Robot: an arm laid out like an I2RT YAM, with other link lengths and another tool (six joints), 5 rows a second.
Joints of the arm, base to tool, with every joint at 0 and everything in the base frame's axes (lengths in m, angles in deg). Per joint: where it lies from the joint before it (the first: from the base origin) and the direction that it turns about. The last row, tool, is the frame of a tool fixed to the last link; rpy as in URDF.
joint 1: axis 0 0 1 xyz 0.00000 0.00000 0.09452
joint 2: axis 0 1 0 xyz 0.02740 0.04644 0.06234
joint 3: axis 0 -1 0 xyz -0.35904 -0.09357 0.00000
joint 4: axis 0 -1 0 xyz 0.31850 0.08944 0.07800
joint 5: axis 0 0 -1 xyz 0.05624 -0.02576 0.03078
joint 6: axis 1 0 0 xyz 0.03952 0.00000 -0.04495
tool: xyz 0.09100 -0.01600 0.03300 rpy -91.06 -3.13 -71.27
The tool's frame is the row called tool.
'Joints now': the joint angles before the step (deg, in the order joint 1, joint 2, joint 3, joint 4, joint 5, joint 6). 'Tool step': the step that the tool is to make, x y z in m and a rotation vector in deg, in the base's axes. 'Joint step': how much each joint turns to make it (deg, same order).
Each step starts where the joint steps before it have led.
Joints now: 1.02 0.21 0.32 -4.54 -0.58 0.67
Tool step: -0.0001 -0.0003 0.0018 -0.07 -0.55 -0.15
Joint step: 0.02 -0.01 0.00 0.54 0.18 -0.07
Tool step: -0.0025 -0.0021 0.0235 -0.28 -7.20 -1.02
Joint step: 0.05 -0.01 -0.01 7.20 1.07 -0.41
